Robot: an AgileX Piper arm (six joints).
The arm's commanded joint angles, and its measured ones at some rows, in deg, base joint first. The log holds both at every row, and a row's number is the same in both.
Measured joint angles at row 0:
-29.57 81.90 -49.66 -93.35 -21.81 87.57
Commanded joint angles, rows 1 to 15:
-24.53 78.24 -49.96 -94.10 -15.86 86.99
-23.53 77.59 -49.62 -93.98 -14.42 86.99
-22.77 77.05 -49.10 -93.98 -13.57 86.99
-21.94 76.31 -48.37 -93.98 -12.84 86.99
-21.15 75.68 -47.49 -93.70 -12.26 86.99
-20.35 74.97 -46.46 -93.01 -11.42 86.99
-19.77 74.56 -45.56 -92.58 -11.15 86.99
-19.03 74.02 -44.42 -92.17 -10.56 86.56
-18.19 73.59 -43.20 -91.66 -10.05 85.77
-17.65 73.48 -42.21 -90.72 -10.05 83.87
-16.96 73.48 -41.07 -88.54 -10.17 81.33
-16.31 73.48 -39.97 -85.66 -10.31 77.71
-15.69 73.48 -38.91 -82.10 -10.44 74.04
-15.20 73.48 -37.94 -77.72 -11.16 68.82
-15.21 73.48 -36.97 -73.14 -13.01 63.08
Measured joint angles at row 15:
-16.56 74.26 -39.92 -86.87 -10.87 79.52
